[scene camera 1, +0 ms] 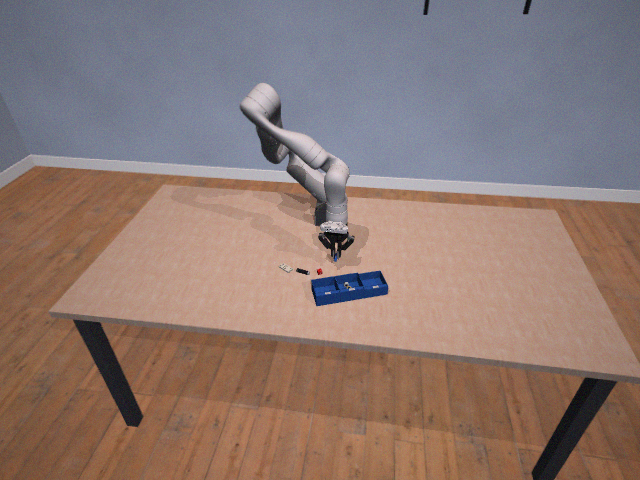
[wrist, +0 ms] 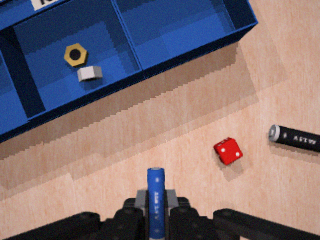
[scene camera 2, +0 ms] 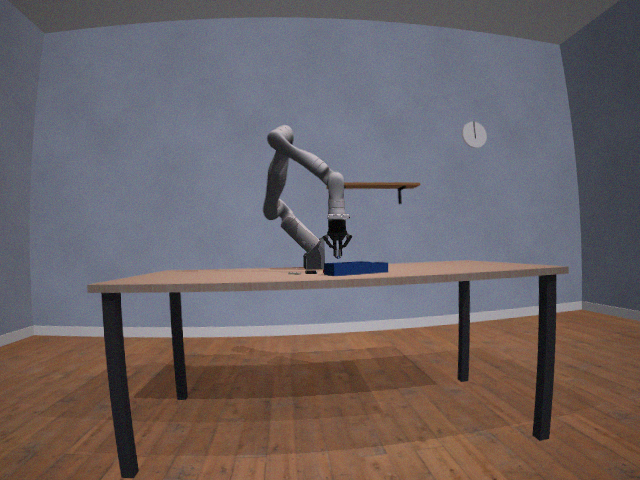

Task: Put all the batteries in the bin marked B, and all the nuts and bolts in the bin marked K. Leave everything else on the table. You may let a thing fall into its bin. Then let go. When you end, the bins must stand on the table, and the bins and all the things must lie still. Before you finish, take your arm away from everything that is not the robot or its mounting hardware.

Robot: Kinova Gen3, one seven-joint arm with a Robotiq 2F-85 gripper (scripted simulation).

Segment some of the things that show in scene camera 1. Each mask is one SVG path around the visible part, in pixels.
A blue bin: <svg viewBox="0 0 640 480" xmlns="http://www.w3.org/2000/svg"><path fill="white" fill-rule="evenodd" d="M388 284L380 270L311 280L311 289L316 306L388 295Z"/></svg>
